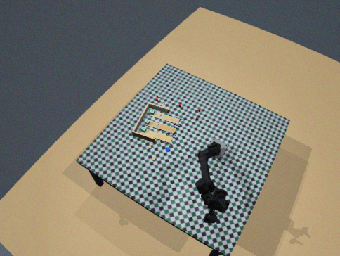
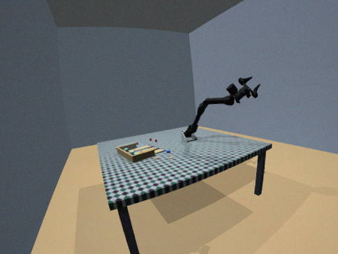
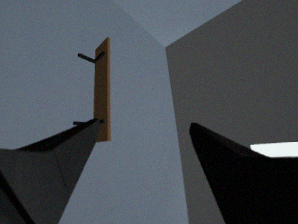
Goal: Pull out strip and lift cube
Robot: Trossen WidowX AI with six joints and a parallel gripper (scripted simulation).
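My gripper tip is 56 cm short of the blue disc, 44 cm to the left of it and 52 cm above it.
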